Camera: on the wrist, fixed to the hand. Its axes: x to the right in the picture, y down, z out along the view.
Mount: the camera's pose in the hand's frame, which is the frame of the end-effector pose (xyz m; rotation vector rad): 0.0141 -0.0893 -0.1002 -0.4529 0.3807 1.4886
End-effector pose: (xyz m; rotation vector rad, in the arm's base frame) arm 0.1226 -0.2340 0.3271 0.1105 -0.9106 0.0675
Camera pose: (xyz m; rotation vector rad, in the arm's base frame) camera 0.2192 -0.3100 0.2713 -0.9927 -0.4367 1.2097
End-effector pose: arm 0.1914 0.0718 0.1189 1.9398 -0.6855 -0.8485
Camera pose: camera 0.2897 0.1525 0.0738 0.7199 -1.2474 0.2945
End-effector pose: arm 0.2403 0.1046 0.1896 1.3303 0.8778 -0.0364
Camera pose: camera 0.1528 0.1702 0.1105 1.2757 -0.0037 1.5063
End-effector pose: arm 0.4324 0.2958 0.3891 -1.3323 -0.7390 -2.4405
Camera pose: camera 0.3134 0.3155 0.3285 -0.8629 0.7461 -1.4523
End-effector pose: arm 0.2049 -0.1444 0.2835 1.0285 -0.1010 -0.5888
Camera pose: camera 0.2147 -0.1074 0.1541 0.3864 -0.3322 0.9055
